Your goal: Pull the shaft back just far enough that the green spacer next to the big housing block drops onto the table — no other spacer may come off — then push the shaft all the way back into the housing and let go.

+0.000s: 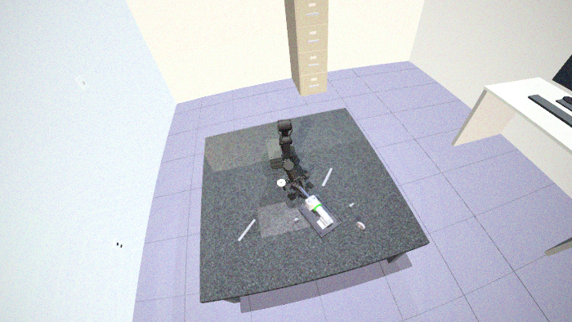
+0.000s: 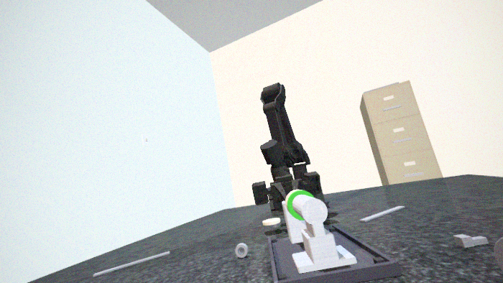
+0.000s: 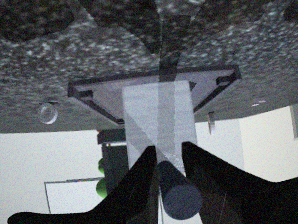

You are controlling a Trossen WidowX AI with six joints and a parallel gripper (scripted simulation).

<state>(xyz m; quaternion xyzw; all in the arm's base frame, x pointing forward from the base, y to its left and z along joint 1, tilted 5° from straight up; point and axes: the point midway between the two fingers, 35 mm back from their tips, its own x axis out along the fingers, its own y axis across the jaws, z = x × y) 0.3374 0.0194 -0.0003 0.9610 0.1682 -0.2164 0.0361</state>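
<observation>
Right now the grey shaft is 5 cm ahead of my gripper tip, 2 cm to the left of it and 2 cm above it. From my gripper tip the other things lie so: bolt: 26 cm to the left, 14 cm ahead, 6 cm below; then green spacer: 13 cm ahead, 5 cm to the left, 2 cm above.
</observation>
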